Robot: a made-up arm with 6 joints. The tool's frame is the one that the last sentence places.
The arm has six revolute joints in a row. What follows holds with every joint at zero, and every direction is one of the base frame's.
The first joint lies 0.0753 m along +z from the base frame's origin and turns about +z.
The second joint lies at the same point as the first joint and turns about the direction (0.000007, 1, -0.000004).
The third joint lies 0.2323 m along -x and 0.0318 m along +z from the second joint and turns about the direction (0.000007, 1, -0.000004).
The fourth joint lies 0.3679 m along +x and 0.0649 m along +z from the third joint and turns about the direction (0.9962, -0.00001, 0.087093).
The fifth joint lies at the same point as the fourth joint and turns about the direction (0.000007, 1, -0.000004).
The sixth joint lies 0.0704 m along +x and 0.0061 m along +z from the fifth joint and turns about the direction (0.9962, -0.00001, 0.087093).
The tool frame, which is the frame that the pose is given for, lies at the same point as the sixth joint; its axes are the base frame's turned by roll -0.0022, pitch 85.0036 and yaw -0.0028 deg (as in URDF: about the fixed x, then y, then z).
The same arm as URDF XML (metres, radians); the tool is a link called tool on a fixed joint. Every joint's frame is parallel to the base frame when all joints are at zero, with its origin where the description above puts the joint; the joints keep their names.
<robot name="arm">
<joint name="tool_joint" type="fixed"><parent link="link6"/><child link="tool"/><origin xyz="0.0000 0.0000 0.0000" rpy="0.0000 1.4836 0.0000"/></joint>
<joint name="joint 6" type="continuous"><parent link="link5"/><child link="link6"/><origin xyz="0.0704 0.0000 0.0061" rpy="0.0000 0.0000 0.0000"/><axis xyz="0.9962 0 0.0871"/></joint>
<joint name="joint 5" type="continuous"><parent link="link4"/><child link="link5"/><origin xyz="0.0000 0.0000 0.0000" rpy="0.0000 0.0000 0.0000"/><axis xyz="0 1 0"/></joint>
<joint name="joint 4" type="continuous"><parent link="link3"/><child link="link4"/><origin xyz="0.3679 0.0000 0.0649" rpy="0.0000 0.0000 0.0000"/><axis xyz="0.9962 0 0.0871"/></joint>
<joint name="joint 3" type="continuous"><parent link="link2"/><child link="link3"/><origin xyz="-0.2323 0.0000 0.0318" rpy="0.0000 0.0000 0.0000"/><axis xyz="0 1 0"/></joint>
<joint name="joint 2" type="continuous"><parent link="link1"/><child link="link2"/><origin xyz="0.0000 0.0000 0.0000" rpy="0.0000 0.0000 0.0000"/><axis xyz="0 1 0"/></joint>
<joint name="joint 1" type="continuous"><parent link="base"/><child link="link1"/><origin xyz="0.0000 0.0000 0.0753" rpy="0.0000 0.0000 0.0000"/><axis xyz="0 0 1"/></joint>
<link name="base"/>
<link name="link1"/>
<link name="link2"/>
<link name="link3"/>
<link name="link4"/>
<link name="link5"/>
<link name="link6"/>
<link name="tool"/>
</robot>

